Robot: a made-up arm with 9 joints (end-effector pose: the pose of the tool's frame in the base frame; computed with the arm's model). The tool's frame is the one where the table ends.
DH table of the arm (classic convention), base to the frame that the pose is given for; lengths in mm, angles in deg. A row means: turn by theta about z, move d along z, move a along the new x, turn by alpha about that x. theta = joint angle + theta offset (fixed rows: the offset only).
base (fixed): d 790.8, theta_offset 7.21, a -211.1, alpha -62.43
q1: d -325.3, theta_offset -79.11, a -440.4, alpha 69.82
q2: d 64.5, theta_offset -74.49, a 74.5, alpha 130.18
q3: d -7.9, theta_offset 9.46, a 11, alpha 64.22
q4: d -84.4, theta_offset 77.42, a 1, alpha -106.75
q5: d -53, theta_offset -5.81, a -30, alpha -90
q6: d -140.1, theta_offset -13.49, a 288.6, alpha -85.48
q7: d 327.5, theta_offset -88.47, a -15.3, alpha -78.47
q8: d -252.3, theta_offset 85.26, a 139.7, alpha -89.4
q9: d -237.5, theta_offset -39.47, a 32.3, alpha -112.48
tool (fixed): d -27.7, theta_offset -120.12, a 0, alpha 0
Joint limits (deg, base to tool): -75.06..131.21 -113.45..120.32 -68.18..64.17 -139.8..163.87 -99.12..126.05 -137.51..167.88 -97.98..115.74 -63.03..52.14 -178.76..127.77
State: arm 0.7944 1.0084 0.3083 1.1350 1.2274 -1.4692 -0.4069 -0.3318 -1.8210
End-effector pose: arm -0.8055 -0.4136 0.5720 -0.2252 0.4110 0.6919
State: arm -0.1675 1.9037 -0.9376 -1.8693 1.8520 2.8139 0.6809 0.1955 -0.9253
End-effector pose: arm -0.1124 -0.1908 0.1142 -0.7377 -2.2132 -0.4644
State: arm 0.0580 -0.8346 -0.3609 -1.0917 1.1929 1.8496 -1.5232 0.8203 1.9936
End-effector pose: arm -0.2733 -0.5309 0.0510 -2.1127 -0.4627 -0.5677
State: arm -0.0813 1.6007 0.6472 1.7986 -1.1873 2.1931 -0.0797 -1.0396 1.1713
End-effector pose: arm -0.7297 -0.0744 0.1011 -0.4790 -0.9175 -1.0545
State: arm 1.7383 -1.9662 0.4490 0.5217 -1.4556 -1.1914 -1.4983 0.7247 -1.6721
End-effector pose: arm -0.5938 -0.7799 0.9814 -1.2484 0.8482 -0.2956
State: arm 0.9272 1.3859 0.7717 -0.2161 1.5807 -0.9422 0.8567 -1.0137 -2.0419
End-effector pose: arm -0.9862 -0.1780 0.8922 2.2987 0.3934 -1.8293
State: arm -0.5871 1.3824 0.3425 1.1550 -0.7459 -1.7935 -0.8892 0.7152 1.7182
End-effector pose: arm -0.2288 -0.0209 0.5490 1.6301 0.5400 0.5009
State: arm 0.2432 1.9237 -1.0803 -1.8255 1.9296 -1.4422 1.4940 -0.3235 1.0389
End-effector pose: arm -0.1131 -0.3653 0.8062 0.5514 2.0013 -2.2481
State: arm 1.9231 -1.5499 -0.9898 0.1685 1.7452 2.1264 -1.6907 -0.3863 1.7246
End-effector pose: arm -0.8801 -0.2314 0.8251 -1.7839 1.4064 1.1840
